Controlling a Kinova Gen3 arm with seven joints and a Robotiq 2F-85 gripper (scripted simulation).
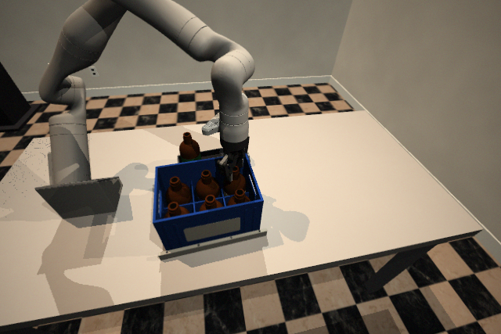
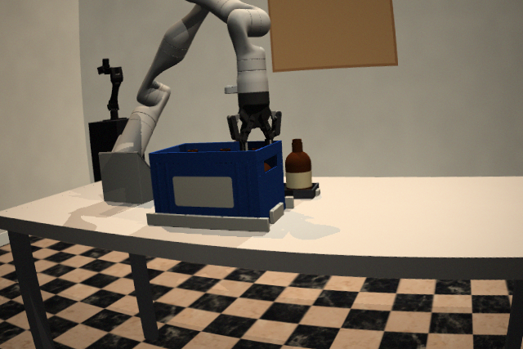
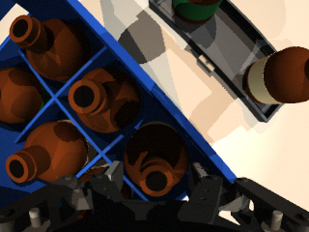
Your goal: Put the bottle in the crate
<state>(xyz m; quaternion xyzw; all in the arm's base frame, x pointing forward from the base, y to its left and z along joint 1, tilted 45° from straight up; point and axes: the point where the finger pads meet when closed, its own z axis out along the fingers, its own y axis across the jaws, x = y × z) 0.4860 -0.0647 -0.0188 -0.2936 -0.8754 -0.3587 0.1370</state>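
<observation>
My hand is 8 cm past the crate, 7 cm above it and 5 cm to the left of it. Round my hand: dark tray: 19 cm to the left, 15 cm below, 6 cm behind.
</observation>
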